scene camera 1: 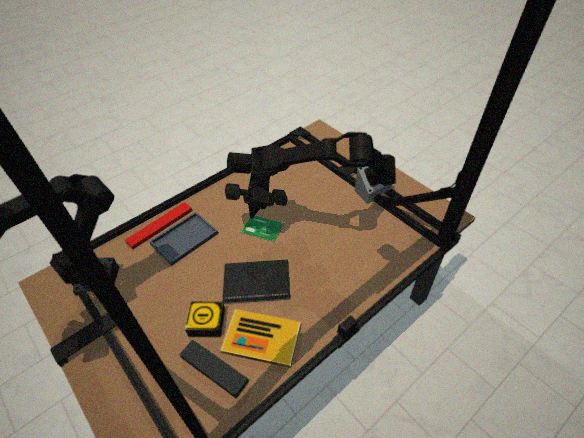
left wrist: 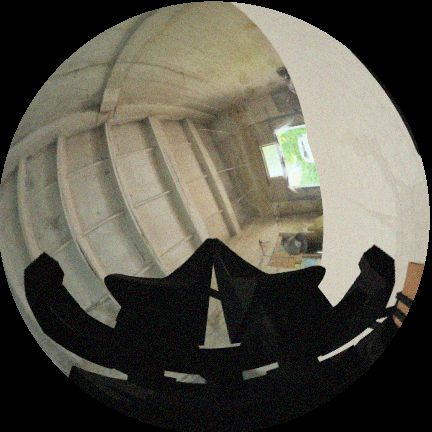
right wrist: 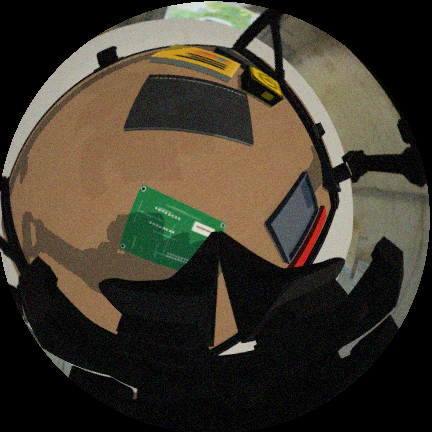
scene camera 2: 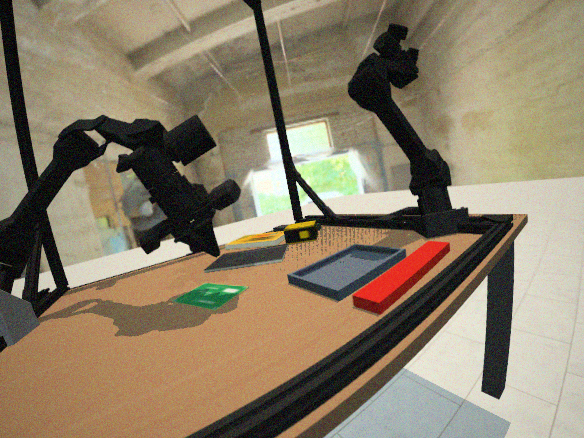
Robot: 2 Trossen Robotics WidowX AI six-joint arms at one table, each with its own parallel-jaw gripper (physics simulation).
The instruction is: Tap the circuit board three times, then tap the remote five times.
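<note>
The green circuit board [scene camera 1: 263, 229] [scene camera 2: 210, 295] [right wrist: 162, 225] lies flat on the table. My right gripper [scene camera 1: 253, 214] [scene camera 2: 217, 254] [right wrist: 216, 236] is shut and empty, pointing down above the board near its white-marked side, apart from it. The remote [scene camera 1: 214, 368] is a long dark bar near the bottom of scene camera 1, below the yellow tape measure; it is mostly hidden behind other things in scene camera 2. My left gripper [left wrist: 211, 242] is shut and empty. Its arm is raised high at the right in scene camera 2, well away from the board, facing walls and a window.
A black notebook [scene camera 1: 256, 281] [right wrist: 190, 108], a yellow tape measure [scene camera 1: 204, 318] [right wrist: 262, 86] and a yellow booklet [scene camera 1: 262, 337] [right wrist: 200, 61] lie around the remote's side. A blue-grey tray [scene camera 1: 185, 238] [scene camera 2: 345, 270] and a red bar [scene camera 1: 159, 224] [scene camera 2: 402, 276] lie near the table rail.
</note>
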